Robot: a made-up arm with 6 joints.
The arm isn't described. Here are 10 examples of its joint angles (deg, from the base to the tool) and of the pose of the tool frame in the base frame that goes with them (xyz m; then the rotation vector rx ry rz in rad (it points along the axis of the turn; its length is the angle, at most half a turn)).
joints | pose
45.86 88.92 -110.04 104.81 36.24 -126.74 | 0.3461 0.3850 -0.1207 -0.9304 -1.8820 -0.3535
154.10 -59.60 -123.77 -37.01 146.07 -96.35 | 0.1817 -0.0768 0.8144 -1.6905 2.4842 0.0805
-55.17 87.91 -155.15 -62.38 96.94 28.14 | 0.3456 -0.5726 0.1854 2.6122 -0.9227 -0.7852
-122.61 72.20 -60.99 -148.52 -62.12 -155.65 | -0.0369 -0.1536 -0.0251 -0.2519 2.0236 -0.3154
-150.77 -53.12 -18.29 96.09 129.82 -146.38 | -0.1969 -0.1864 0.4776 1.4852 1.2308 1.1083
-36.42 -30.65 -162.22 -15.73 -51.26 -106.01 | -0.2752 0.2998 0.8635 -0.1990 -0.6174 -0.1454
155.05 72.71 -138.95 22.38 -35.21 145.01 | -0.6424 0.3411 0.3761 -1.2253 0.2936 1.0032
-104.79 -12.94 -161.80 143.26 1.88 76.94 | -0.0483 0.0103 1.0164 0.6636 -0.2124 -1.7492
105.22 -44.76 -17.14 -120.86 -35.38 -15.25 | -0.2104 0.2261 0.3244 -2.2673 1.6296 0.5051
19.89 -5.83 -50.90 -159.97 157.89 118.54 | 0.3566 0.1600 0.4967 0.1026 -0.0820 1.4993
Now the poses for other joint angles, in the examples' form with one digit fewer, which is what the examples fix.
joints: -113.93 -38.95 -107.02 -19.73 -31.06 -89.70
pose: 0.075 0.015 0.986 0.655 0.070 -1.380
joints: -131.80 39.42 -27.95 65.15 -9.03 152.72
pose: -0.209 -0.105 -0.016 -2.142 -1.005 -0.115
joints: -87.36 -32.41 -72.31 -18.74 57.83 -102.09
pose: 0.038 -0.352 0.730 2.738 1.141 -0.915
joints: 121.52 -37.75 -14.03 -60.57 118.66 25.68
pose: -0.115 0.282 0.296 0.944 1.879 -0.036
